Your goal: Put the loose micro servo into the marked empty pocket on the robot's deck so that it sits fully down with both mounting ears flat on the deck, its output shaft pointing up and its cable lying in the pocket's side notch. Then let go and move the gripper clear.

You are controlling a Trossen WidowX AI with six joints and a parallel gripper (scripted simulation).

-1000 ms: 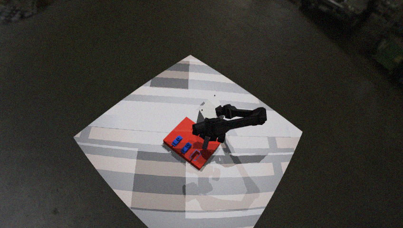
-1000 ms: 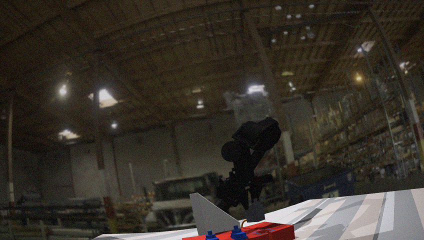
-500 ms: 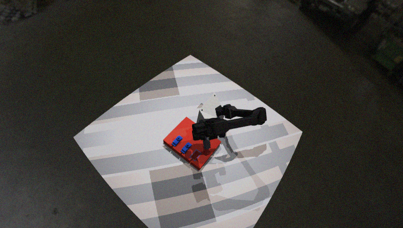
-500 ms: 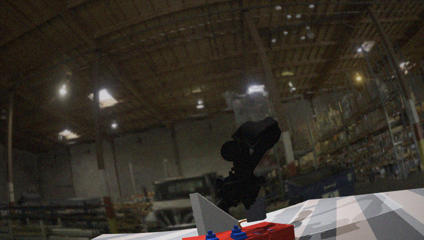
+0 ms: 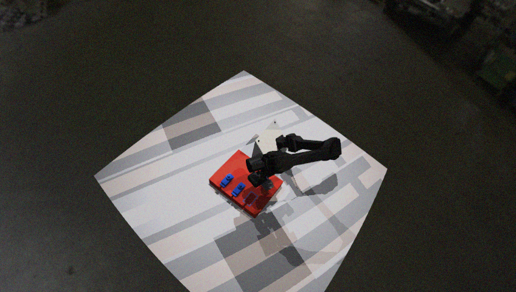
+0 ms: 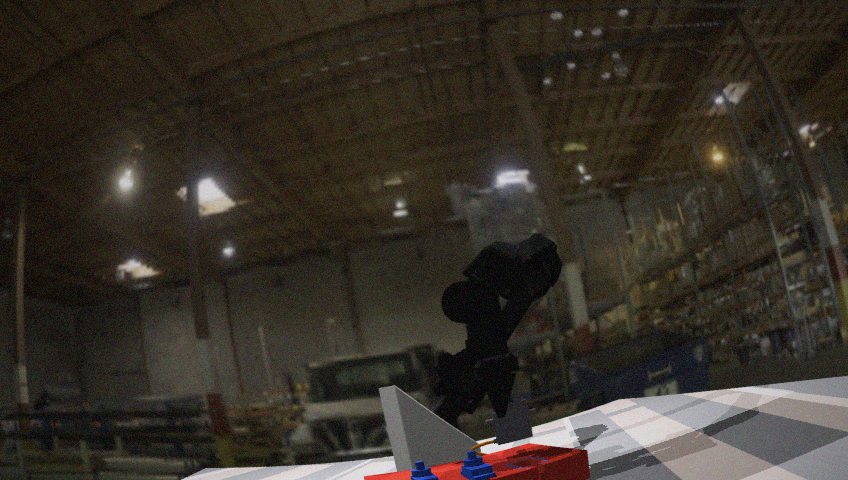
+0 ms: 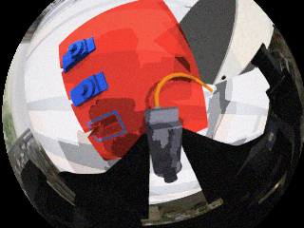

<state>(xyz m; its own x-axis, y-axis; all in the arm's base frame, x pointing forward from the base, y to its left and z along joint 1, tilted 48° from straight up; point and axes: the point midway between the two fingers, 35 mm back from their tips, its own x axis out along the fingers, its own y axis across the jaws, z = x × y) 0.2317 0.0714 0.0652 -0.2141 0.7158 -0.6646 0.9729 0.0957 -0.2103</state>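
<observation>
My gripper tip is 80 mm to the left of the red deck and 100 mm above it.
</observation>
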